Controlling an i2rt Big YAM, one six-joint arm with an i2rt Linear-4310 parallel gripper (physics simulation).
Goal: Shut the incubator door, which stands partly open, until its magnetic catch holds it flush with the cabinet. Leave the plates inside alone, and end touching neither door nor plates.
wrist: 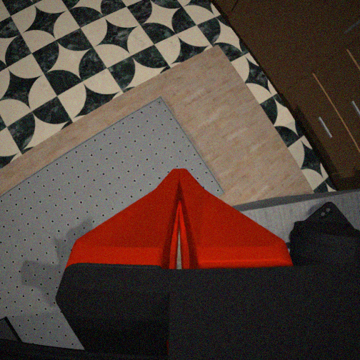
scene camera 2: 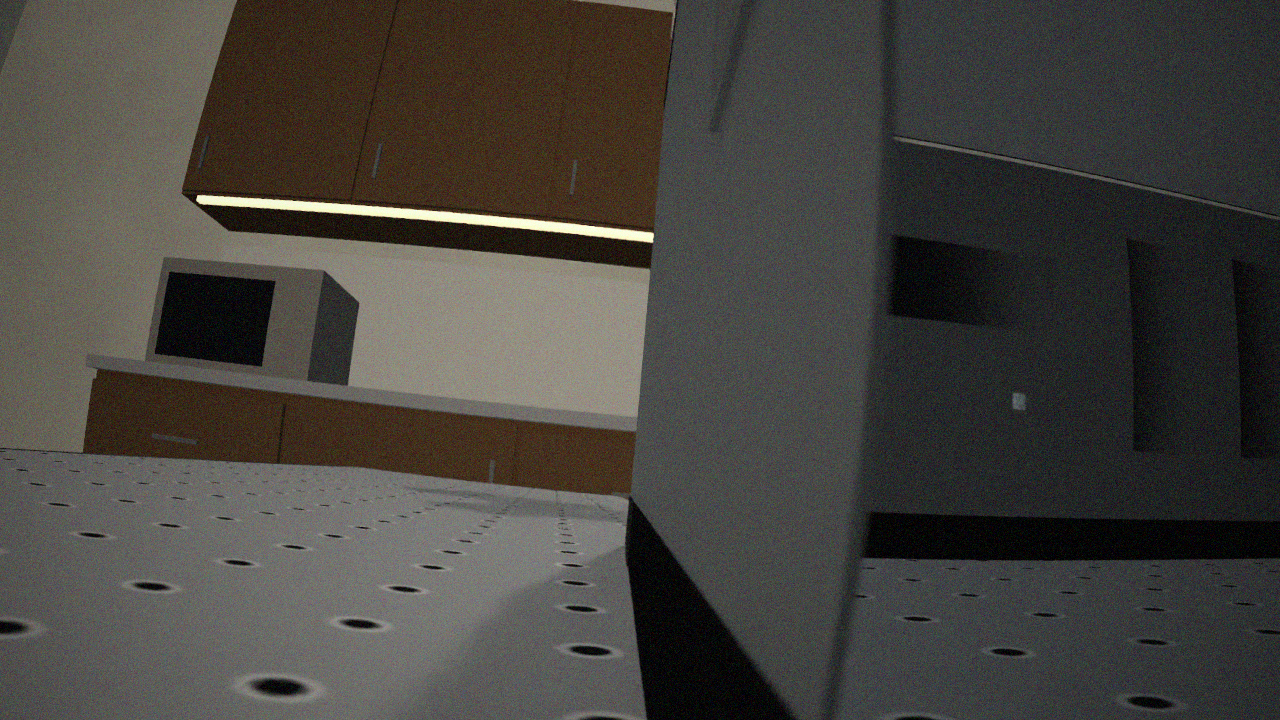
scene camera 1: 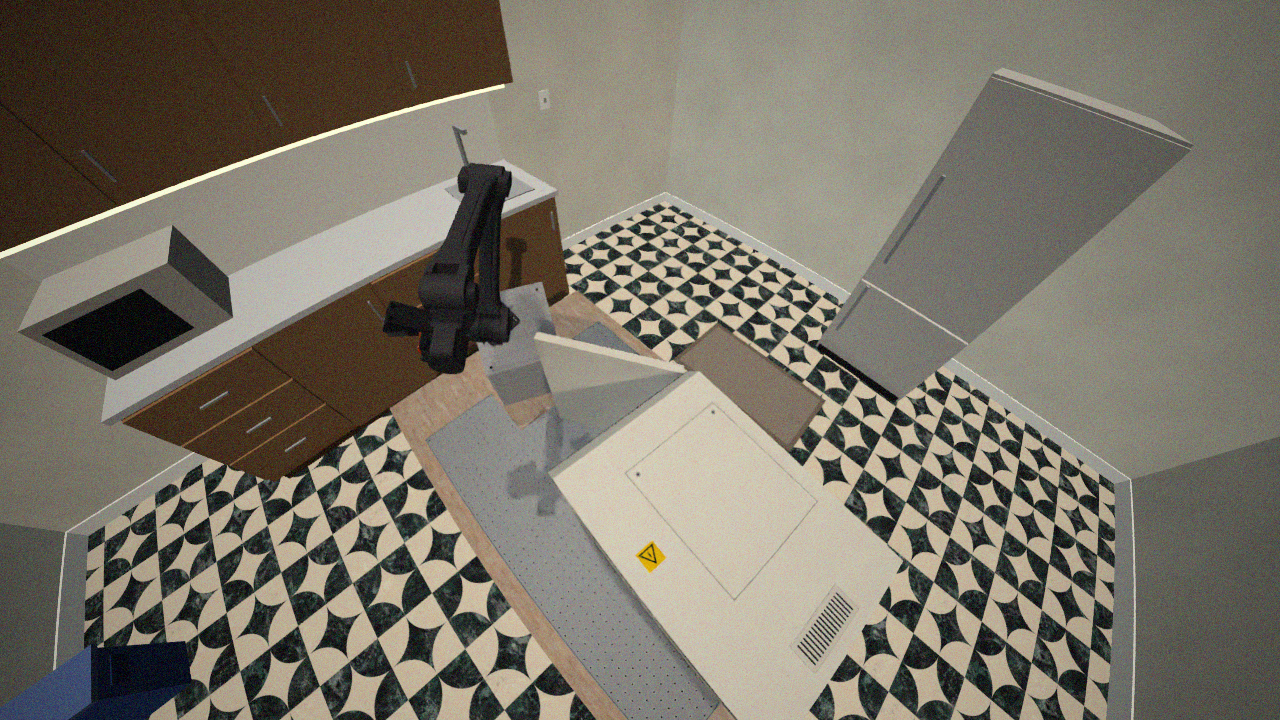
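Pixels of known places: gripper, fingertip midpoint: (scene camera 1: 426,358); arm's base, origin of the base link: (scene camera 1: 497,324).
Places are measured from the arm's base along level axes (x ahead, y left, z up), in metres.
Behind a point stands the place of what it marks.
The white incubator cabinet (scene camera 1: 716,505) @[z 0.267, x 0.779, y -0.197 m] stands on the perforated board. Its door (scene camera 1: 610,355) @[z 0.233, x 0.472, y -0.037 m] is swung out from the cabinet's far edge, with a wide wedge-shaped gap between them. My gripper (wrist: 178,180) is shut, its red fingertips together with nothing between them. In scene camera 1 it hangs above the board's far left end, left of the door's free edge and apart from it; its fingers are hidden behind the arm there. In scene camera 2 a tall grey panel (scene camera 2: 760,313) stands close up; I cannot tell whether it is door or cabinet. The plates do not show.
The perforated grey board (scene camera 1: 572,573) @[z -0.283, x 0.584, y -0.411 m] (wrist: 115,155) lies on a wooden table top (scene camera 1: 447,386) @[z -0.296, x -0.204, y -0.197 m] (wrist: 240,130). The arm's metal base block (scene camera 1: 528,308) @[z 0.015, x 0.047, y 0.097 m] stands beside the door's free edge. A counter with a microwave (scene camera 1: 134,313) (scene camera 2: 241,317) runs behind; a fridge (scene camera 1: 1011,205) stands at right.
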